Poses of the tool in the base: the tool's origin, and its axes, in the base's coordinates. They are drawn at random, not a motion.
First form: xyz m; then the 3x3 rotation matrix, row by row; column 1 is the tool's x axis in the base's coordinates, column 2 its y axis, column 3 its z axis. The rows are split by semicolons.
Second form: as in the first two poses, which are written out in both.
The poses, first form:
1: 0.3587 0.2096 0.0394; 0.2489 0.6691 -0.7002; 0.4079 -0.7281 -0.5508; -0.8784 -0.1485 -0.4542
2: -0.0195 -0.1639 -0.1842; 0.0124 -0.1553 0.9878; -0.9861 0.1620 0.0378; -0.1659 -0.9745 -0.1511
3: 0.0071 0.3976 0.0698; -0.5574 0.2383 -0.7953; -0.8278 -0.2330 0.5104; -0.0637 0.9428 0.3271
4: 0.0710 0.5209 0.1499; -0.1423 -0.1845 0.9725; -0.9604 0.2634 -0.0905; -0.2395 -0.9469 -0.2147
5: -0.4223 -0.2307 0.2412; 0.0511 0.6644 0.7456; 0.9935 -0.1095 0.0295; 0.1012 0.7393 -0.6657
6: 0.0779 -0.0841 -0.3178; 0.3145 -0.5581 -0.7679; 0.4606 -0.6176 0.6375; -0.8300 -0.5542 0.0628
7: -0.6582 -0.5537 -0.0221; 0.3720 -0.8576 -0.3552; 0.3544 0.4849 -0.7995; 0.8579 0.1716 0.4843
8: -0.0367 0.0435 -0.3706; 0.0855 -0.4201 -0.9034; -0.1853 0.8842 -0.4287; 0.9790 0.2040 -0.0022
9: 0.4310 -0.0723 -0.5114; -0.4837 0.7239 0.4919; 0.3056 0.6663 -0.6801; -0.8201 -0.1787 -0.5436
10: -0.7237 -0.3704 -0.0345; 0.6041 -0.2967 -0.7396; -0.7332 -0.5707 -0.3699; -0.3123 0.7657 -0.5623
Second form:
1:
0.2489 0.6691 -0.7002 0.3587
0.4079 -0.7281 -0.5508 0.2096
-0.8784 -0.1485 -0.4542 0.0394
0 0 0 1

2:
0.0124 -0.1553 0.9878 -0.0195
-0.9861 0.1620 0.0378 -0.1639
-0.1659 -0.9745 -0.1511 -0.1842
0 0 0 1

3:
-0.5574 0.2383 -0.7953 0.0071
-0.8278 -0.2330 0.5104 0.3976
-0.0637 0.9428 0.3271 0.0698
0 0 0 1

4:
-0.1423 -0.1845 0.9725 0.0710
-0.9604 0.2634 -0.0905 0.5209
-0.2395 -0.9469 -0.2147 0.1499
0 0 0 1

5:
0.0511 0.6644 0.7456 -0.4223
0.9935 -0.1095 0.0295 -0.2307
0.1012 0.7393 -0.6657 0.2412
0 0 0 1

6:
0.3145 -0.5581 -0.7679 0.0779
0.4606 -0.6176 0.6375 -0.0841
-0.8300 -0.5542 0.0628 -0.3178
0 0 0 1

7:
0.3720 -0.8576 -0.3552 -0.6582
0.3544 0.4849 -0.7995 -0.5537
0.8579 0.1716 0.4843 -0.0221
0 0 0 1

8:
0.0855 -0.4201 -0.9034 -0.0367
-0.1853 0.8842 -0.4287 0.0435
0.9790 0.2040 -0.0022 -0.3706
0 0 0 1

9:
-0.4837 0.7239 0.4919 0.4310
0.3056 0.6663 -0.6801 -0.0723
-0.8201 -0.1787 -0.5436 -0.5114
0 0 0 1

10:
0.6041 -0.2967 -0.7396 -0.7237
-0.7332 -0.5707 -0.3699 -0.3704
-0.3123 0.7657 -0.5623 -0.0345
0 0 0 1

